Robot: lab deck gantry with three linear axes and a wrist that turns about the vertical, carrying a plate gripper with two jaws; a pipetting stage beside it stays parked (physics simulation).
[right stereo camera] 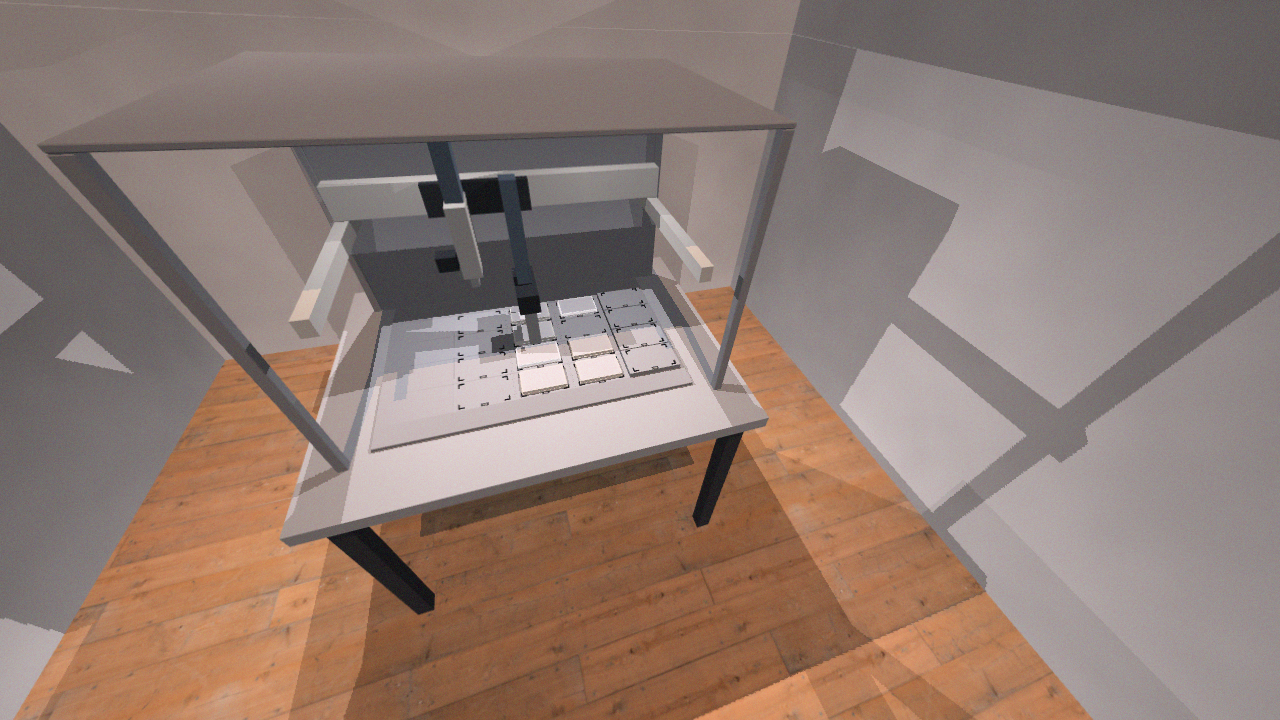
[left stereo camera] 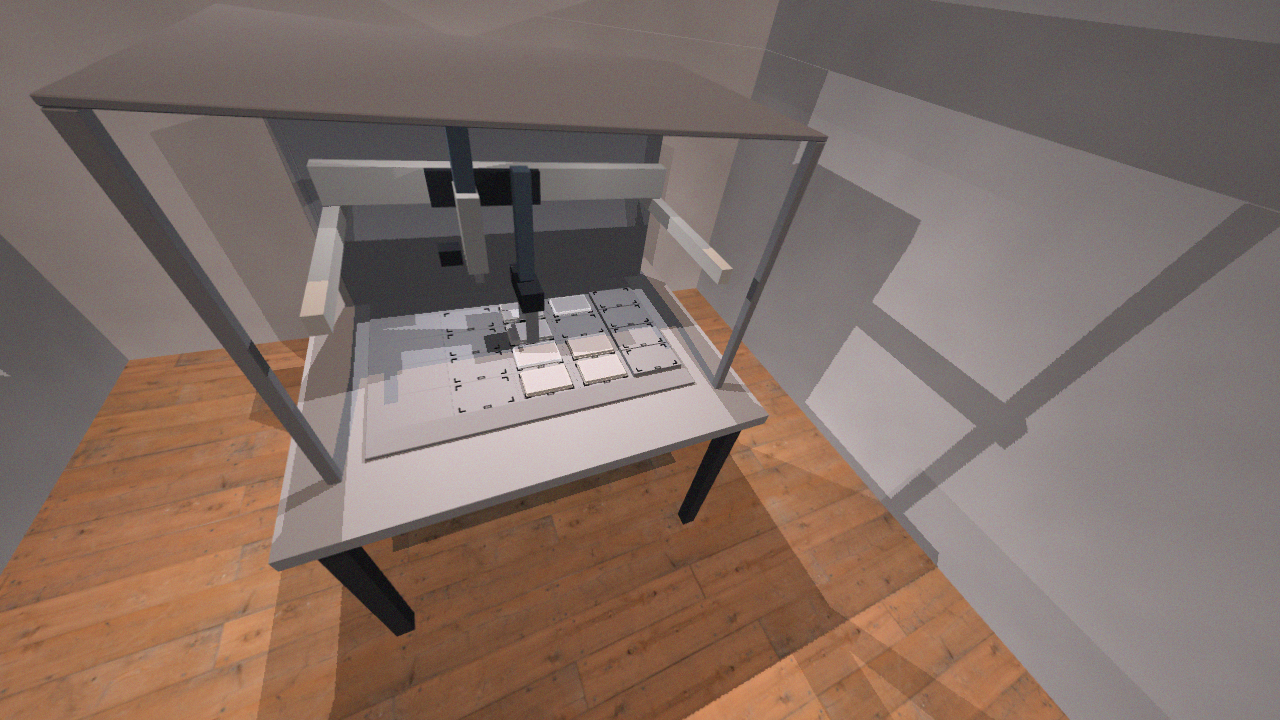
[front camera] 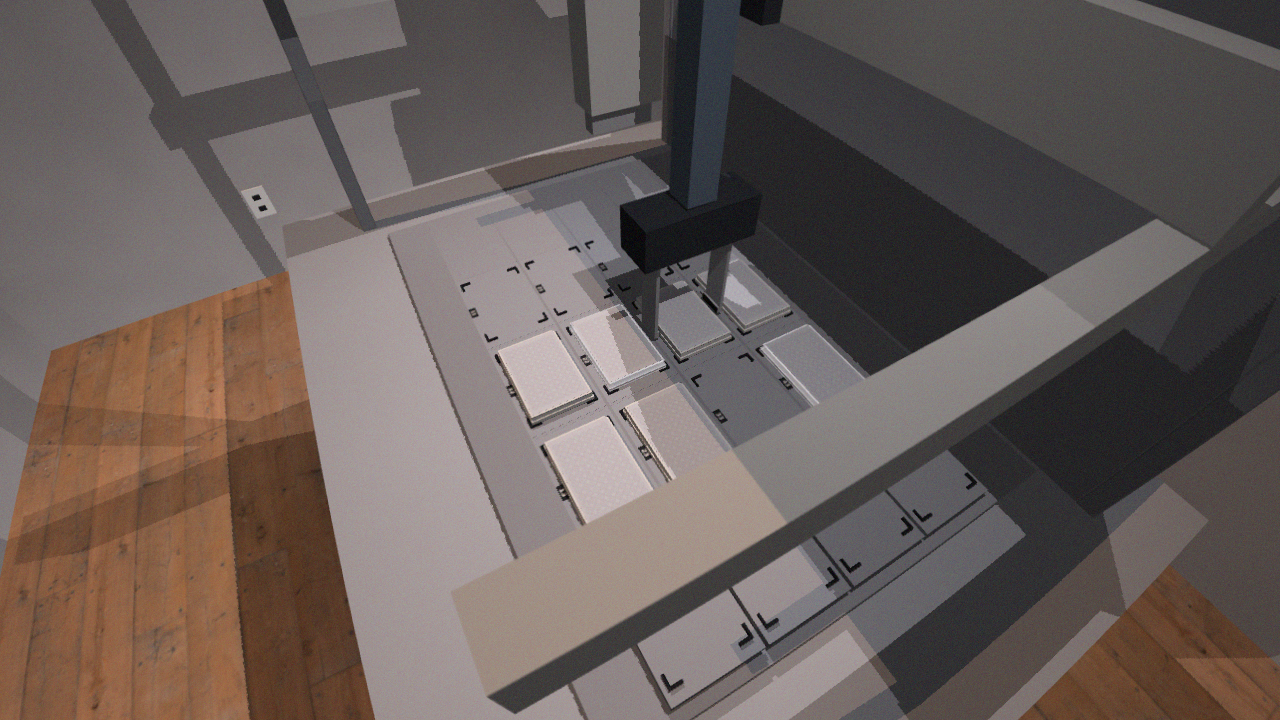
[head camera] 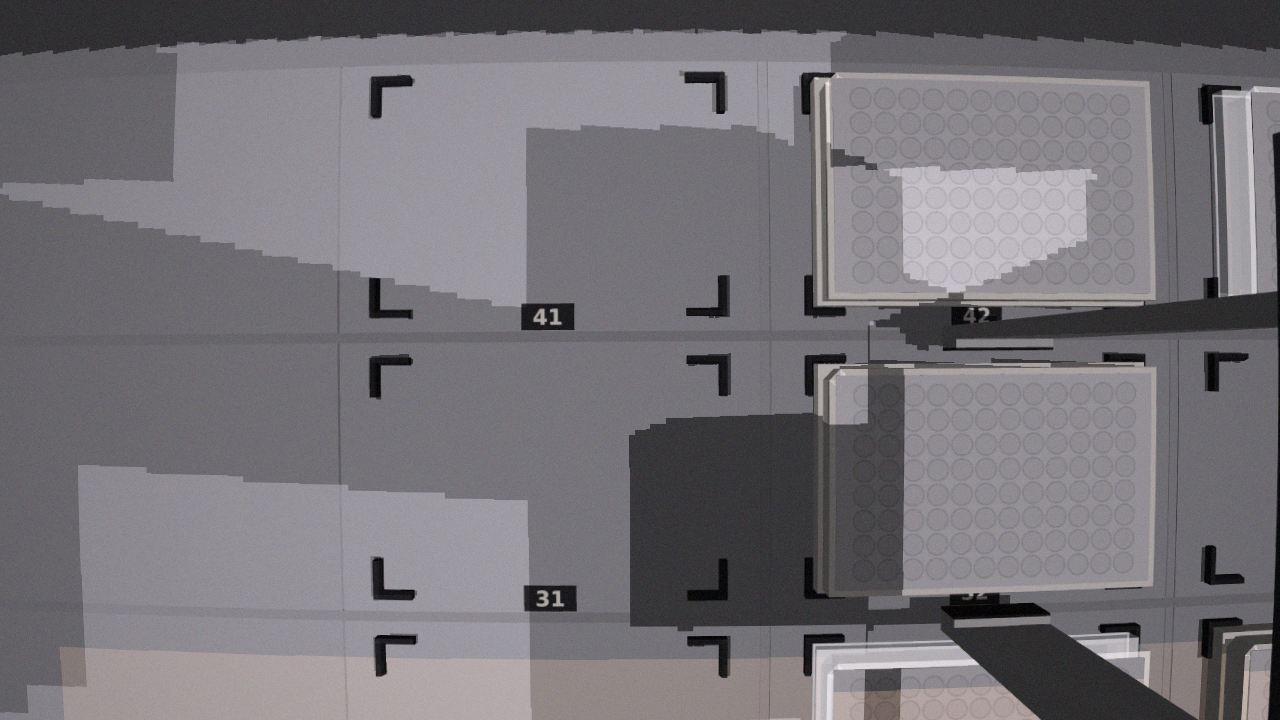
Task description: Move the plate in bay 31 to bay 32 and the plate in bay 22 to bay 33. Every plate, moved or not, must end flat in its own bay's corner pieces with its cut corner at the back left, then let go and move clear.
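Frame: origin at the robot's base, x ahead, y left, z up, level; metres.
Where they show: gripper, fingertip midpoint: [right stereo camera: 533, 332] [left stereo camera: 529, 331] [front camera: 682, 316] [head camera: 989, 478]; robot's base, origin of the base link: [right stereo camera: 459, 408] [left stereo camera: 460, 411] [front camera: 463, 286].
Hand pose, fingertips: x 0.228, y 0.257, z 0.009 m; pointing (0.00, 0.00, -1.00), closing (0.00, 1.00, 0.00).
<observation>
Things, the pixels of their top centre, and the offset from my fingertips. "spot": a spot on its surface instead.
- pale plate, middle of its top: [head camera: 997, 481] [front camera: 682, 314] [left stereo camera: 529, 330] [right stereo camera: 533, 331] dx +0.000, dy +0.000, dz +0.005 m
- bay 22, surface spot: [head camera: 886, 703] spot: dx -0.040, dy -0.081, dz +0.005 m
- Bay 31, surface spot: [head camera: 549, 483] spot: dx -0.164, dy -0.002, dz -0.009 m
- Bay 33, surface spot: [head camera: 1230, 474] spot: dx +0.107, dy -0.003, dz -0.009 m
- bay 42, surface spot: [head camera: 993, 125] spot: dx +0.000, dy +0.129, dz +0.005 m
- bay 43, surface spot: [front camera: 810, 362] spot: dx +0.159, dy +0.102, dz +0.005 m
- bay 12, surface spot: [front camera: 546, 371] spot: dx +0.004, dy -0.211, dz +0.005 m
- bay 13, surface spot: [front camera: 595, 465] spot: dx +0.158, dy -0.216, dz +0.005 m
- bay 23, surface spot: [front camera: 675, 429] spot: dx +0.161, dy -0.110, dz +0.005 m
A pale plate [front camera: 699, 333] [head camera: 1011, 483] lies in the corner pieces of bay 32 and looks flat, its cut corner at the back left. My gripper [front camera: 682, 324] [head camera: 996, 479] is open and lowered around it, one jaw behind and one in front, with a gap to the plate on each side in the head view. The plate in bay 22 [front camera: 617, 344] [head camera: 886, 703] [left stereo camera: 537, 355] [right stereo camera: 537, 355] lies just in front; part of it is outside the head view. Bay 31 [head camera: 549, 483] shows bare corner pieces. Bay 33 [front camera: 742, 389] [head camera: 1230, 474] holds no plate.
Other plates lie in bay 42 [front camera: 756, 300] [head camera: 993, 125], bay 43 [front camera: 810, 362], bay 12 [front camera: 546, 371], bay 13 [front camera: 595, 465] and bay 23 [front camera: 675, 429]. The pipetting stage [left stereo camera: 469, 228] [right stereo camera: 461, 237] hangs left of the gripper's column. A rail [front camera: 805, 465] crosses the front view.
</observation>
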